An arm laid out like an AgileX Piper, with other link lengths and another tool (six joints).
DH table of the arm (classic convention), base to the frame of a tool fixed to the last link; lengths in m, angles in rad. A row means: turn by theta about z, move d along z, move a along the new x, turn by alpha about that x. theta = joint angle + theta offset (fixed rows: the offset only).
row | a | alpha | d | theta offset
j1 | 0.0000 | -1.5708 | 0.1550 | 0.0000
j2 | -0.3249 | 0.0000 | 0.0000 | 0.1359
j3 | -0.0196 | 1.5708 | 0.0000 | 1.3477
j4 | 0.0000 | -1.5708 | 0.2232 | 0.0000
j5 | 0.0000 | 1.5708 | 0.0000 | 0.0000
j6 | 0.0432 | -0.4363 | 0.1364 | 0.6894
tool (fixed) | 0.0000 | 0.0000 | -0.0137 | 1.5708
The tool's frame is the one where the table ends.
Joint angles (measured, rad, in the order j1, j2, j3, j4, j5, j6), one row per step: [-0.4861 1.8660 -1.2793 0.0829 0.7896 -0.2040]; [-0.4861 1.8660 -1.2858 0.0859 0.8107 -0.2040]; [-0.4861 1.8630 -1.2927 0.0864 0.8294 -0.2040]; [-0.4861 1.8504 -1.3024 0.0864 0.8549 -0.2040]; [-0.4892 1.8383 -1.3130 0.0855 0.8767 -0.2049]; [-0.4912 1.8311 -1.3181 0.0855 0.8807 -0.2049]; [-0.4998 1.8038 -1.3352 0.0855 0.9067 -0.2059]
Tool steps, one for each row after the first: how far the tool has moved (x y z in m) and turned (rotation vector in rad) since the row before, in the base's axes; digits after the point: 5 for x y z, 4 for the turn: [-0.00094 0.00100 0.00150 0.0099 0.0112 0.0001]; [-0.00097 0.00068 0.00254 0.0051 0.0072 0.0012]; [-0.00199 0.00118 0.00636 0.0023 0.0023 0.0020]; [-0.00198 -0.00017 0.00631 -0.0007 -0.0008 -0.0002]; [-0.00040 -0.00052 0.00345 -0.0038 -0.0074 -0.0017]; [-0.00361 -0.00120 0.01268 -0.0083 -0.0166 -0.0056]
